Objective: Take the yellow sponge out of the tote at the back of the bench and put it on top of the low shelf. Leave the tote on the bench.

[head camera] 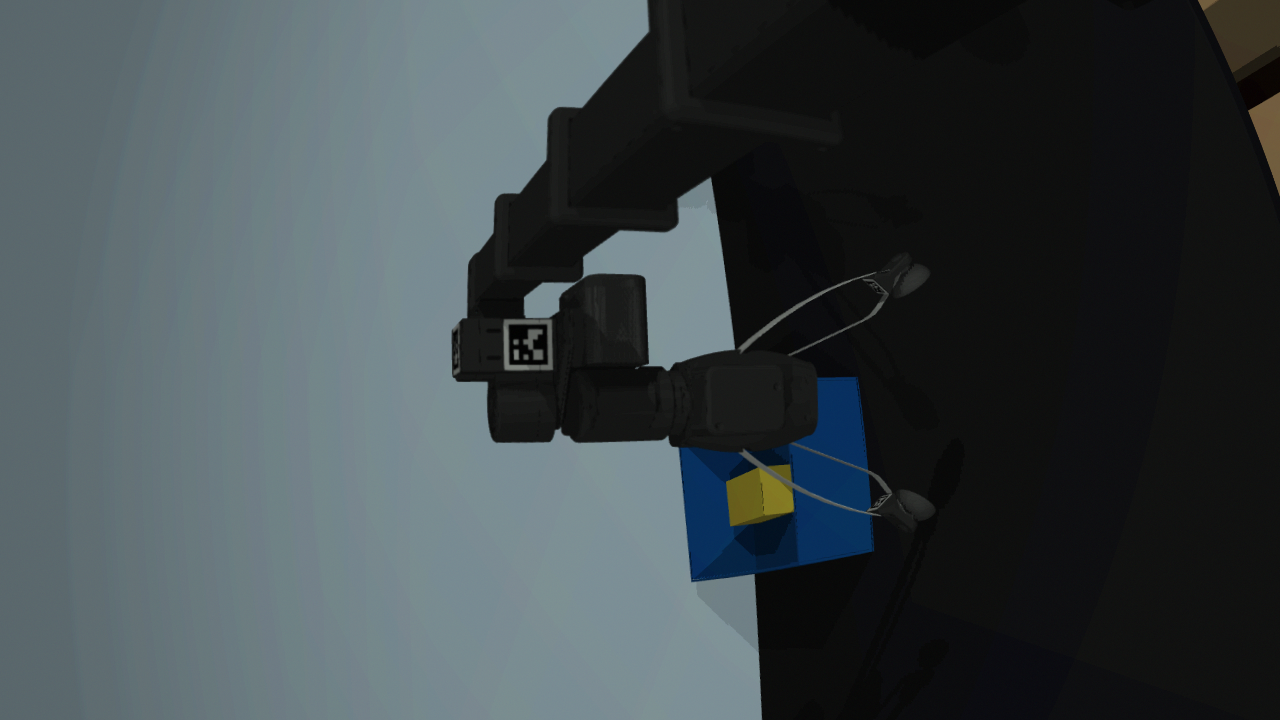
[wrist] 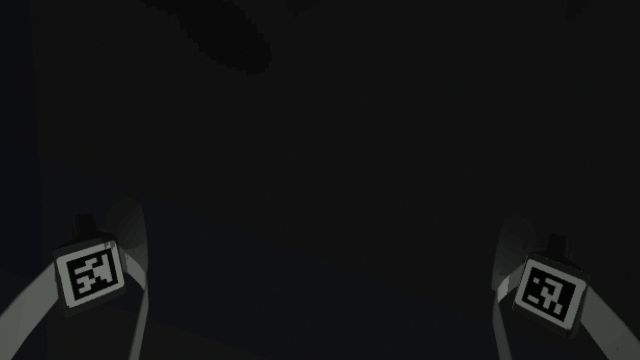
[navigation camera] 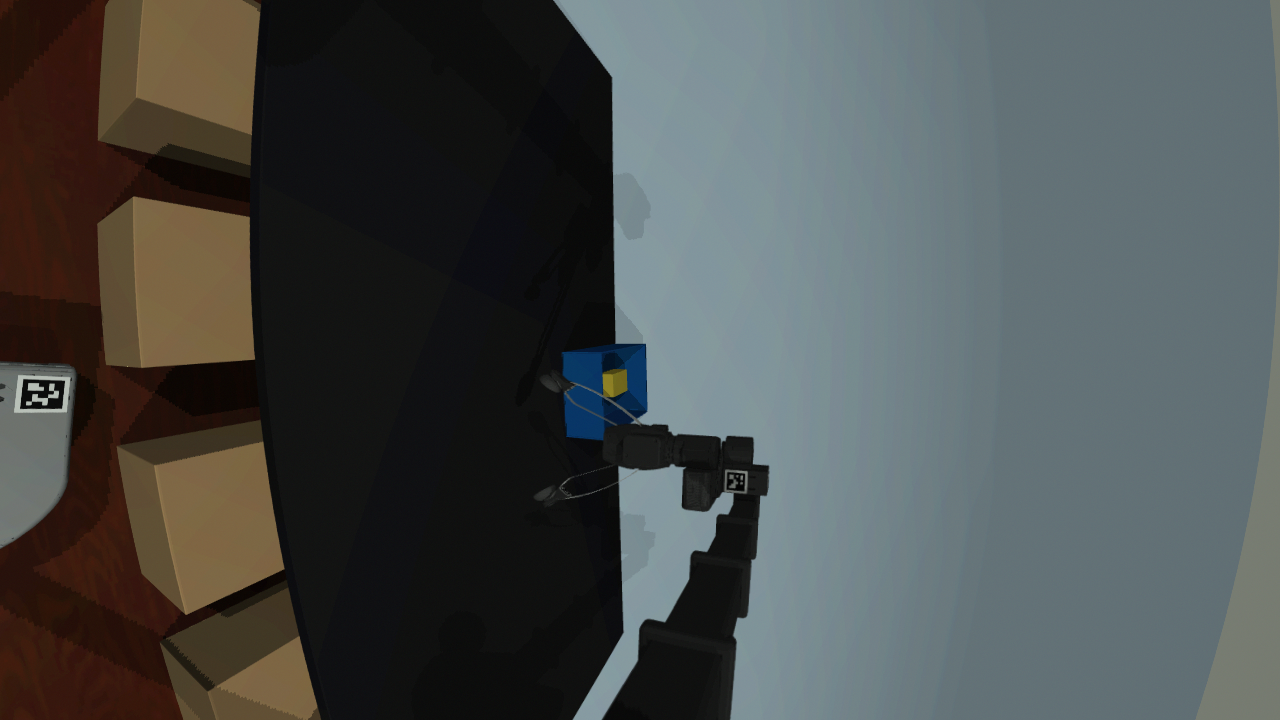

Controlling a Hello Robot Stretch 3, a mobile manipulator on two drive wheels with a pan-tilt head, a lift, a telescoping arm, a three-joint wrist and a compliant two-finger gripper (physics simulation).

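Places are measured from the robot's base along level axes (x ahead, y left, z up), in centimetres.
Pixels of known places: gripper, fingertip midpoint: [head camera: 931,392] [navigation camera: 538,437].
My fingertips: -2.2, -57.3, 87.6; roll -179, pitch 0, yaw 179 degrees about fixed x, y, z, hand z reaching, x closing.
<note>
Ahead of a thing's pixels: the offset from my fingertips to its top centre, as dx, dy, dz. Level surfaces: height alone.
A yellow sponge @(+10.3, -48.9, -6.6) [head camera: 744,506] [navigation camera: 612,383] sits inside the blue tote @(+9.2, -41.4, -1.4) [head camera: 832,537] [navigation camera: 581,426], which stands at the back edge of the black bench @(dz -11.4) [head camera: 1056,358] [navigation camera: 402,268] [wrist: 320,125]. My gripper [head camera: 909,392] [navigation camera: 550,438] [wrist: 321,227] is open and empty, its fingers wide apart above the bench. In the head view and the navigation view one finger crosses in front of the tote and the other lies off to its side. The gripper body hides part of the tote in the head view. The tote and sponge do not show in the wrist view. The low shelf does not show.
A pale blue wall [head camera: 268,358] [navigation camera: 850,268] rises behind the bench. My extended arm [head camera: 626,152] [navigation camera: 684,671] runs along it. Several tan boxes [navigation camera: 192,282] stand by the bench's front edge, over the red-brown floor. Part of my grey base [navigation camera: 31,465] shows at the left.
</note>
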